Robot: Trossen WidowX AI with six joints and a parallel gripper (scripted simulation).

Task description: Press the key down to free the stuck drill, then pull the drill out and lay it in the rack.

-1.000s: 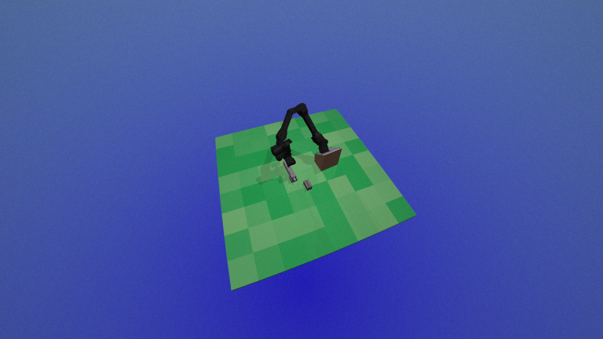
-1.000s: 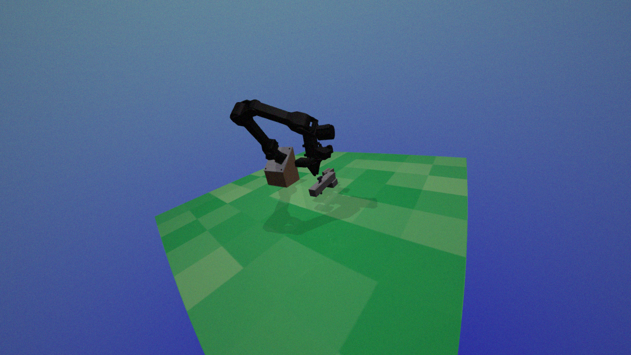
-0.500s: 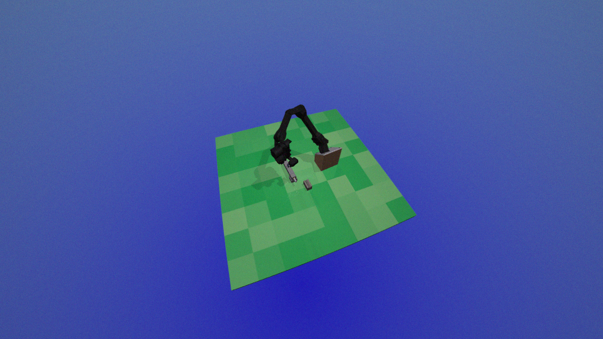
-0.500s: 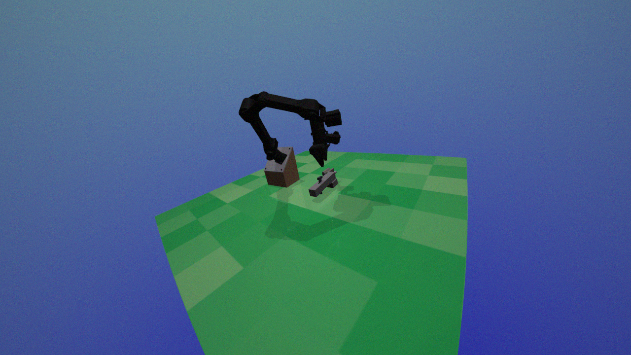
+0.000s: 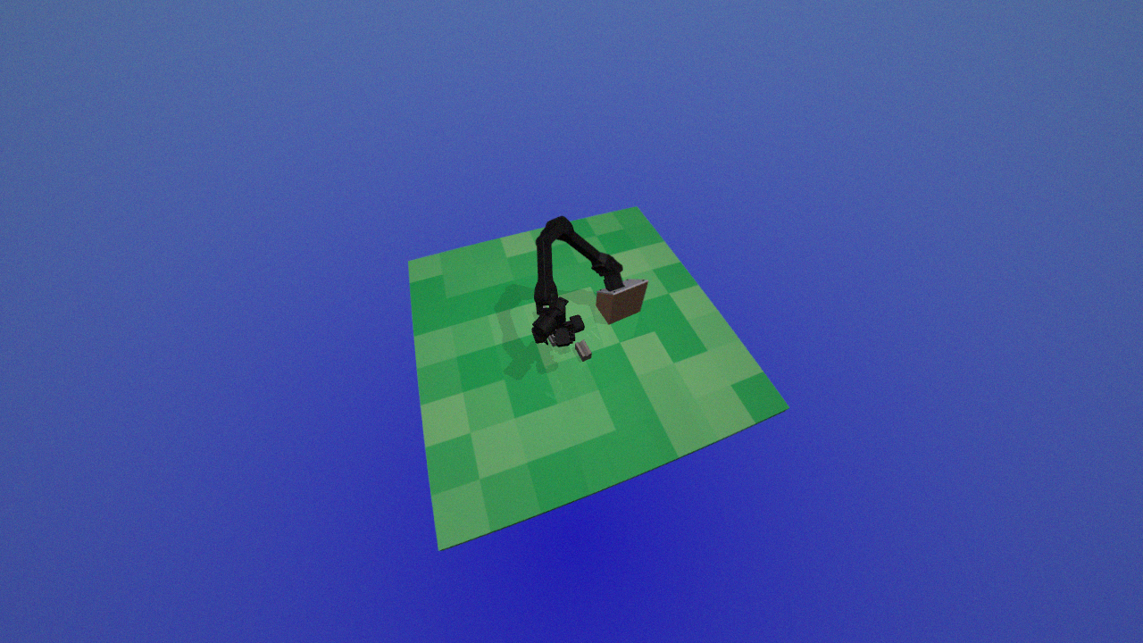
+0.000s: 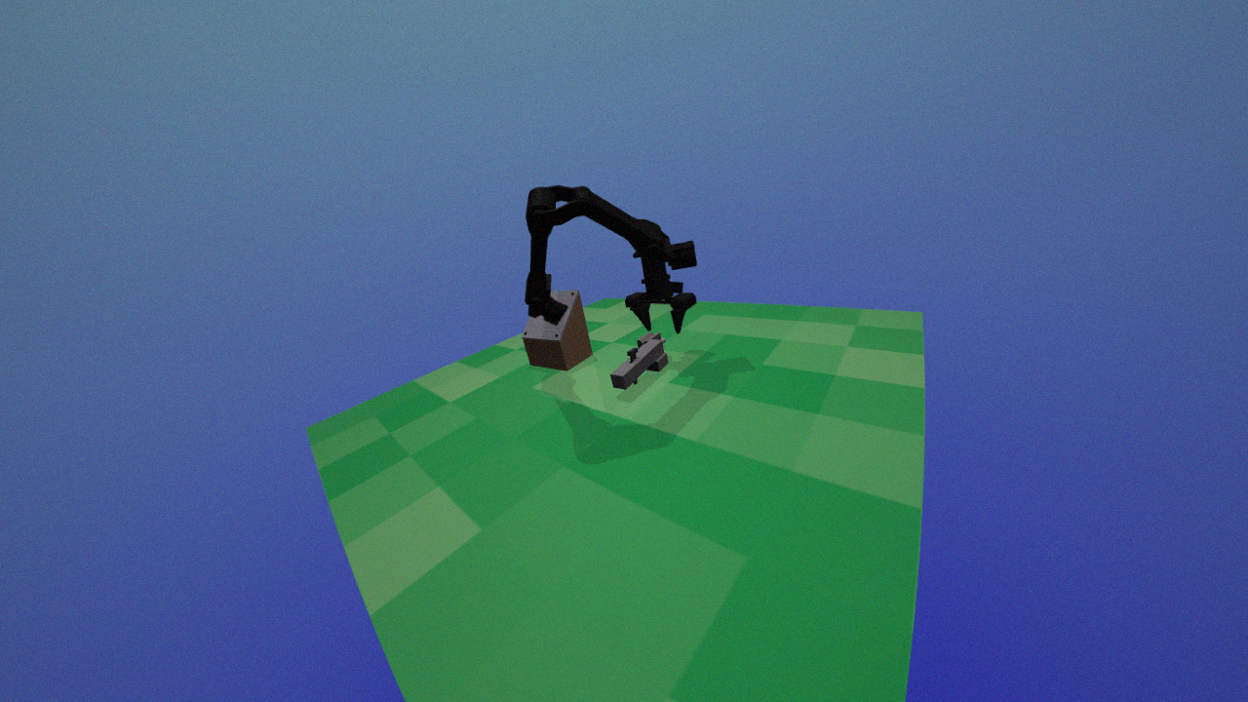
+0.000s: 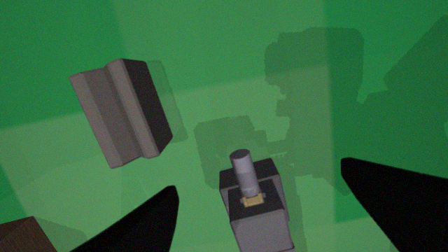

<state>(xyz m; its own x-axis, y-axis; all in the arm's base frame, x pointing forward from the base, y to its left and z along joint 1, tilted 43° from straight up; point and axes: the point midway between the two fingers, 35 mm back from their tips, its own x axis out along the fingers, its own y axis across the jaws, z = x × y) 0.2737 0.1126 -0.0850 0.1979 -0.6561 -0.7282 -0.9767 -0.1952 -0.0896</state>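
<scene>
Right now my gripper tip is 60 mm to the left of the drill and 30 mm above it. From my gripper tip the other things lie so: dark part (20 mm ahead, 140 mm to the right, 20 mm below); then rack (90 mm behind, 30 mm to the left, 60 mm below).
</scene>
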